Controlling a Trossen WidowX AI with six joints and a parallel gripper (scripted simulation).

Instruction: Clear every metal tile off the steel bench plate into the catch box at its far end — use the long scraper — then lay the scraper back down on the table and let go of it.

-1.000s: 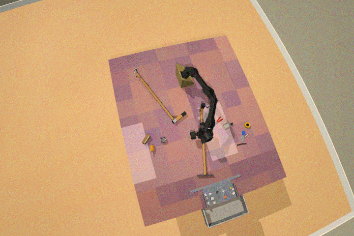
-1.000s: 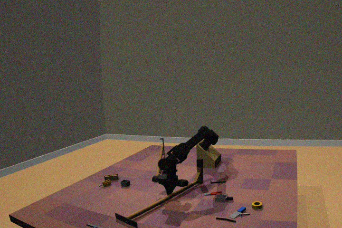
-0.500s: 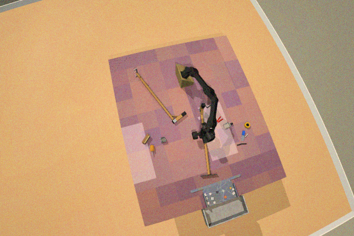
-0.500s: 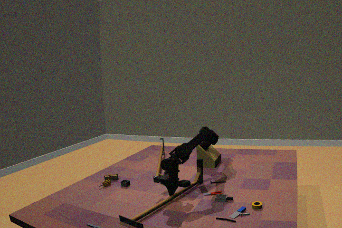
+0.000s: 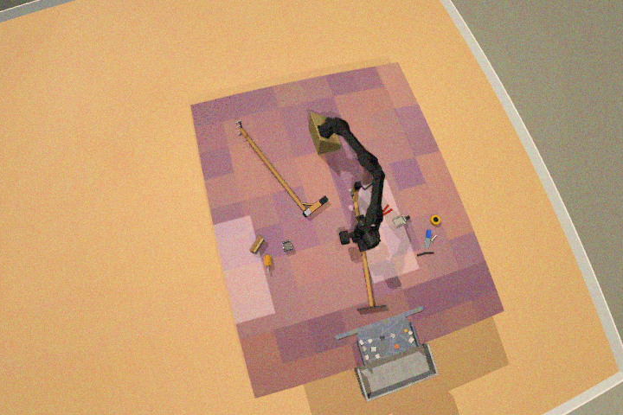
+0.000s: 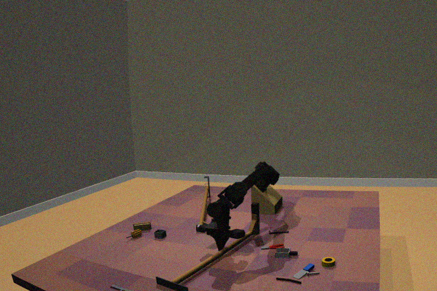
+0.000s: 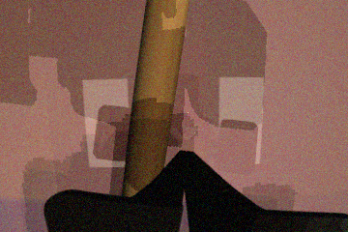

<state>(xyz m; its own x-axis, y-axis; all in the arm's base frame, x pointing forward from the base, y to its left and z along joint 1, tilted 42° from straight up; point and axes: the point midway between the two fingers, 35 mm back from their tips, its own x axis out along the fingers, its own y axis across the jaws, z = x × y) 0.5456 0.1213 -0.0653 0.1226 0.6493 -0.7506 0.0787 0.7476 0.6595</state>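
The long scraper is 50 mm above my gripper tip, 30 mm ahead of it and 20 mm to the left of it. Also, from my gripper tip: grey box (340 mm to the right, 60 mm behind); then yellow tape roll (440 mm to the left, 20 mm behind); then blue-handled tool (370 mm to the left, 70 mm ahead).
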